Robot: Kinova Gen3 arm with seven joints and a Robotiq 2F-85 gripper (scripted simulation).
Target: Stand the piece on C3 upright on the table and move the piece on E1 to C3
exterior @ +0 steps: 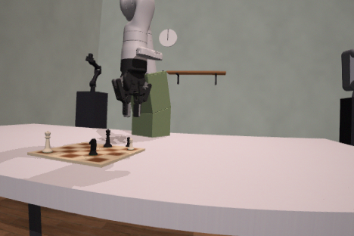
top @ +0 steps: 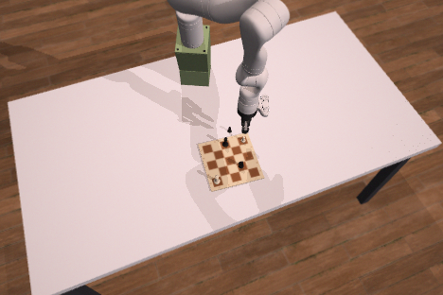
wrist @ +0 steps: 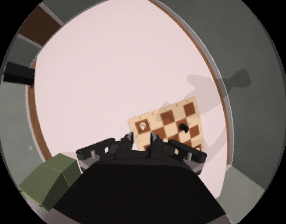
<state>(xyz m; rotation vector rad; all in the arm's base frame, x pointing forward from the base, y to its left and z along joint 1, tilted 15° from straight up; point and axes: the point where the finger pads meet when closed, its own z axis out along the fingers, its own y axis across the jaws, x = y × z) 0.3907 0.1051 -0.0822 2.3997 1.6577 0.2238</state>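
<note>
The white pawn lies 10 cm below my hand. From my hand the other things lie so: black pawn: 6 cm behind, 4 cm to the right, 10 cm below; then black piece: 8 cm to the right, 8 cm below; then chessboard: 8 cm ahead, 8 cm to the right, 11 cm below.
</note>
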